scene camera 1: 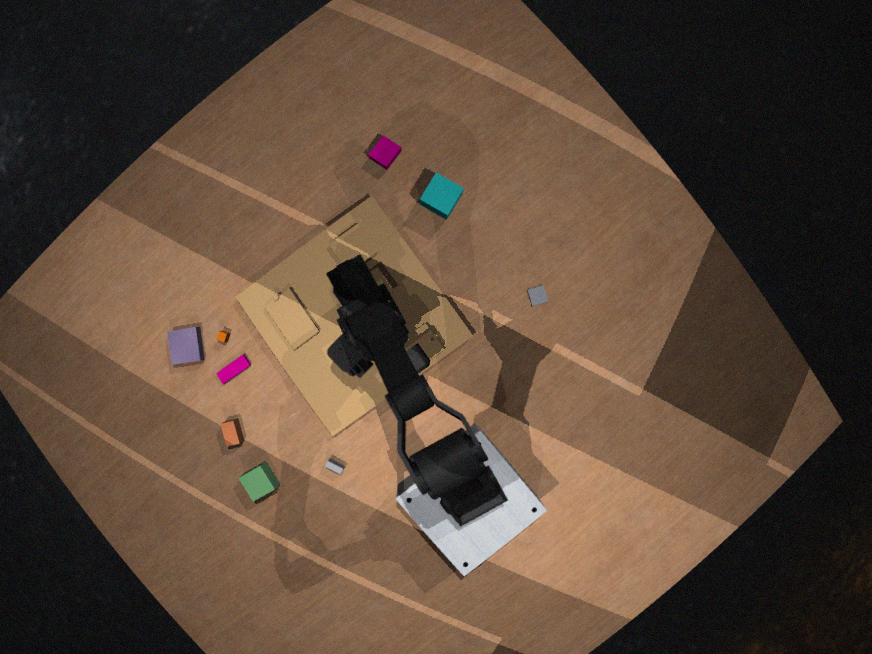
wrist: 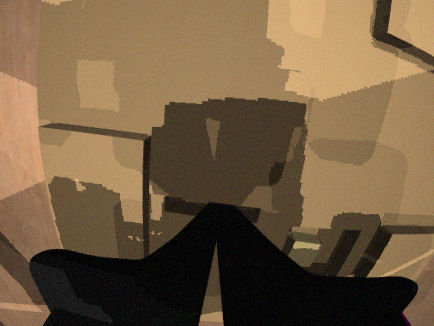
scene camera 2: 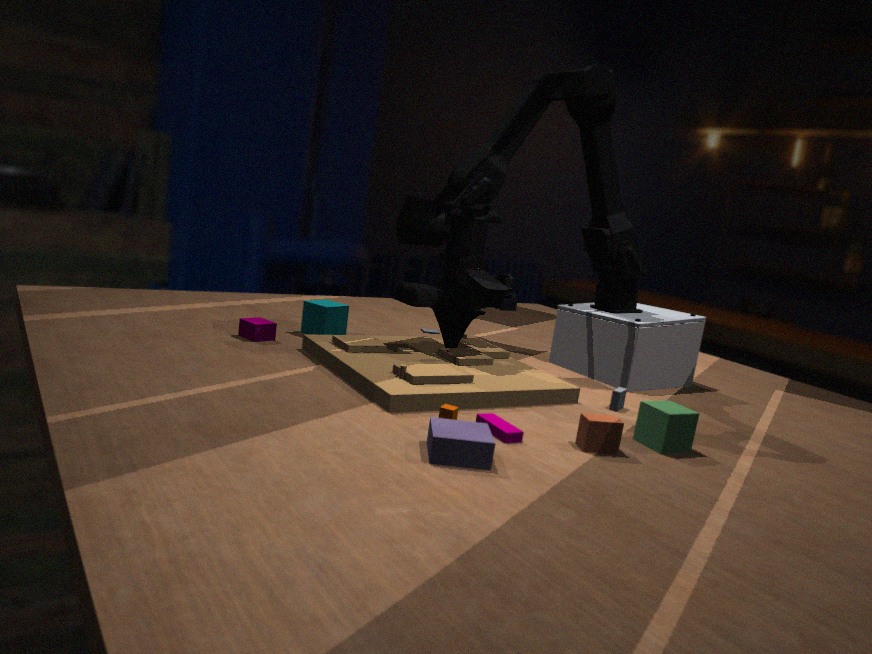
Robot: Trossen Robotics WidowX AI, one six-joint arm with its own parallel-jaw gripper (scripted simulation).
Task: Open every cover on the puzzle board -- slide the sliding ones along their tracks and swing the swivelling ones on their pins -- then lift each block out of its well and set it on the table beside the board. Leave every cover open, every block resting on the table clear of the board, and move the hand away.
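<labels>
My gripper shows in scene camera 1 (384,326), and a green cube shows there too. In the wrist view you'd see my gripper, but the green cube is out of frame in the wrist view. Scene camera 2 shows my gripper and the green cube. On my gripper, (wrist: 254,275) and (scene camera 2: 457,319) are one and the same spot. On the green cube, (scene camera 2: 668,428) and (scene camera 1: 241,476) are one and the same spot.
</labels>
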